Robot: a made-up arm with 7 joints.
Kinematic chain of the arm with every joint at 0, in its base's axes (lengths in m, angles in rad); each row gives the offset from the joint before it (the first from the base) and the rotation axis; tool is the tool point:
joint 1: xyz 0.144 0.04 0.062 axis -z
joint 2: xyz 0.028 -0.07 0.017 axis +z
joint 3: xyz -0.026 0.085 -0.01 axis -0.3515 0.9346 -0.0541
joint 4: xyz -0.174 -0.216 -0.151 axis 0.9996 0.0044 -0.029
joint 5: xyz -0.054 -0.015 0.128 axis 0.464 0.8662 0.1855
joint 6: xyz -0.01 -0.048 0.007 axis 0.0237 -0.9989 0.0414
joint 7: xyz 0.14 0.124 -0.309 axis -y
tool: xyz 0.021 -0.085 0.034
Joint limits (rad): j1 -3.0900..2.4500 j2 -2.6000..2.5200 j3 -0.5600..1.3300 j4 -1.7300..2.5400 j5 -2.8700..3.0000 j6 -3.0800..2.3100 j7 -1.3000..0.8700
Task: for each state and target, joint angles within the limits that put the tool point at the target. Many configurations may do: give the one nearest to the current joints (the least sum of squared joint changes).
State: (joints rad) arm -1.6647 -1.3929 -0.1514 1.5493 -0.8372 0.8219 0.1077
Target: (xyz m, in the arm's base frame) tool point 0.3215 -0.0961 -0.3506
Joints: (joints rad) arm -1.7949 -1.4857 -0.1468 2.4604 -1.0667 0.4887 0.1413
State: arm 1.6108 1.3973 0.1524 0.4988 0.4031 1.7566 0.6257
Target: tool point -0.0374 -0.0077 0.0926
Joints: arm 2.3061 1.0477 0.1277 -0.0216 0.4506 1.6041 0.6923
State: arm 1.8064 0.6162 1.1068 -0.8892 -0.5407 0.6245 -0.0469
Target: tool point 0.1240 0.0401 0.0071
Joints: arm 1.7443 0.4139 0.9214 -1.1673 -0.5850 0.8308 -0.2919
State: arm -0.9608 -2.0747 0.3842 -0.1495 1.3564 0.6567 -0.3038
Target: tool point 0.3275 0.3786 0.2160
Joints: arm -0.6531 -2.2899 0.9200 0.2140 1.6715 0.4929 -0.2580
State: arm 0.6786 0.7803 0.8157 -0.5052 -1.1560 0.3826 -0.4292
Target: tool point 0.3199 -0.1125 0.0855
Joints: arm 0.2503 1.0658 0.7795 -0.4585 -0.8138 0.2529 -0.5561
